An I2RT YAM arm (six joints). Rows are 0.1 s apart.
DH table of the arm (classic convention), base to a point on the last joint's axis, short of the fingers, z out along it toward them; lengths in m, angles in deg. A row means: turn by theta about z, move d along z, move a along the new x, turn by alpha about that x. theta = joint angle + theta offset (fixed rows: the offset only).
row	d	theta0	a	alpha
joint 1	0.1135	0	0.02	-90
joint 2	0	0	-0.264	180
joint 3	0	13.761	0.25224	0
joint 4	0	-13.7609	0.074	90
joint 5	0	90	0	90
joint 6	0.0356	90	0	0
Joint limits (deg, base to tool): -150..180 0..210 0..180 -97..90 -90..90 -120..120
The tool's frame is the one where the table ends.
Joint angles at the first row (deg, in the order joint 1, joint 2, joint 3, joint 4, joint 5, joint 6):
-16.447 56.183 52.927 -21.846 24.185 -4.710
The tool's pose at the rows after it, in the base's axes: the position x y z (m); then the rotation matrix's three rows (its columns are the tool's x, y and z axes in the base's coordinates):
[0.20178 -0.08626 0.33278], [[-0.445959 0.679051 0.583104], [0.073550 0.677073 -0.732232], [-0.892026 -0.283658 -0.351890]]
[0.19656 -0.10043 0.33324], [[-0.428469 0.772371 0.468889], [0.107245 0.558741 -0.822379], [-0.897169 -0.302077 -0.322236]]
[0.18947 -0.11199 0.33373], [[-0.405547 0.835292 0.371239], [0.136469 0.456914 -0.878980], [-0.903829 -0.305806 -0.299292]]
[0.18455 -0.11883 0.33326], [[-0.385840 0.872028 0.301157], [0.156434 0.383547 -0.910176], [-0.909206 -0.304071 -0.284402]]
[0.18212 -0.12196 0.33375], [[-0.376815 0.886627 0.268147], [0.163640 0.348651 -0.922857], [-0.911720 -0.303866 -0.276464]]
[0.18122 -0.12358 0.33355], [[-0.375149 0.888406 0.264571], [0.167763 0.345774 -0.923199], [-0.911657 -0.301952 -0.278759]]
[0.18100 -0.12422 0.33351], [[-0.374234 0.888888 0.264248], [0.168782 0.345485 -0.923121], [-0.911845 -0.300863 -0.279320]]
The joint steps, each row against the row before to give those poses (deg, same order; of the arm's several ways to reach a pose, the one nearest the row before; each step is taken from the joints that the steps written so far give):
-1.946 0.372 -0.591 1.903 6.535 -0.022
-3.190 0.503 -0.087 1.179 5.596 0.612
-3.018 0.000 -0.218 0.744 3.824 0.765
-1.836 -0.001 -0.284 0.479 2.776 0.874
-0.872 0.001 0.000 0.175 1.269 0.285
-0.526 0.020 0.000 -0.044 -0.329 0.065
-0.196 0.024 -0.001 0.045 -0.174 0.000

